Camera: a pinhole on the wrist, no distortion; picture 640 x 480 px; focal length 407.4 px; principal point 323.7 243.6 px. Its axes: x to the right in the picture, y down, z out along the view. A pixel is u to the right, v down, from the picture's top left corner.
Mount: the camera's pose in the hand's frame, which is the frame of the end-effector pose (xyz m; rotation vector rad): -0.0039 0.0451 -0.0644 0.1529 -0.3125 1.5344
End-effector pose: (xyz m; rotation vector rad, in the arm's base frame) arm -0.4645 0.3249 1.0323 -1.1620 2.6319 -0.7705
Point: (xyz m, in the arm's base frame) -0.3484 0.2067 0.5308
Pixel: 508 216
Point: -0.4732 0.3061 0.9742
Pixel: 379 130
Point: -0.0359 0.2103 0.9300
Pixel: 124 394
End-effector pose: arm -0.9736 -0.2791 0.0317 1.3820 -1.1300 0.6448
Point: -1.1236 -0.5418 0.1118
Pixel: 579 83
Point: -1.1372 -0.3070 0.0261
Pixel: outside the picture
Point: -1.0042 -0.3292 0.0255
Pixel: 353 204
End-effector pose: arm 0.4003 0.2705 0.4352 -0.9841 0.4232 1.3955
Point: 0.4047 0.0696 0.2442
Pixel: behind the camera
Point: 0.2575 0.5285 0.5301
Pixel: 489 121
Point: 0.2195 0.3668 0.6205
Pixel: 525 367
